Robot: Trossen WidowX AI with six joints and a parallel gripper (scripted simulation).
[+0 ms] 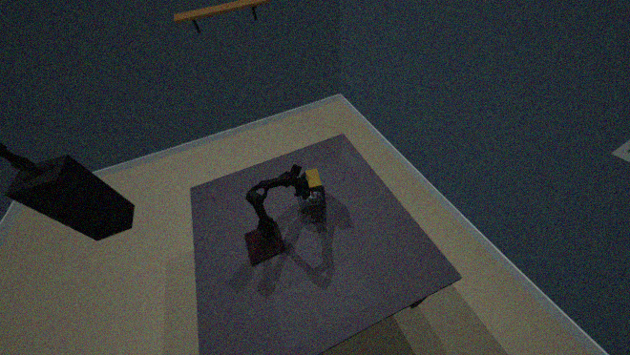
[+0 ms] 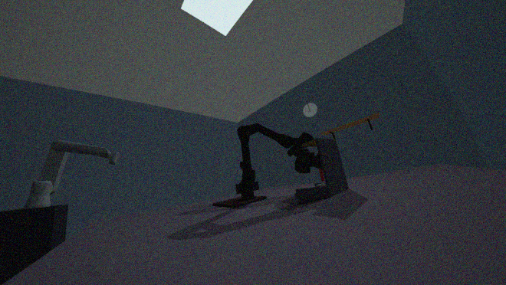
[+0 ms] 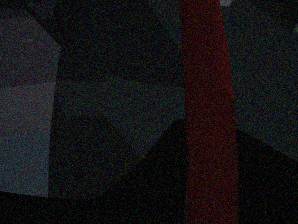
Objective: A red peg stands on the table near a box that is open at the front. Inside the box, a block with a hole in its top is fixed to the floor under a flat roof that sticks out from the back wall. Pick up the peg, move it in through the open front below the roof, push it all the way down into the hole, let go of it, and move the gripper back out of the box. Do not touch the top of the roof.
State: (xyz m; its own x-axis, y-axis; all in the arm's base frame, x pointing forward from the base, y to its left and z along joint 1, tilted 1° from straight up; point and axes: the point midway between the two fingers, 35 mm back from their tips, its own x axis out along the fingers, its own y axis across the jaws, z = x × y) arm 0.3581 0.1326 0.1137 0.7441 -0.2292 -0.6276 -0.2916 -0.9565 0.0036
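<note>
The yellow roof lies 12 cm above my gripper tip and 1 cm behind it. Also, from my gripper tip: red peg 3 cm behind, 1 cm to the left, 1 cm below.
</note>
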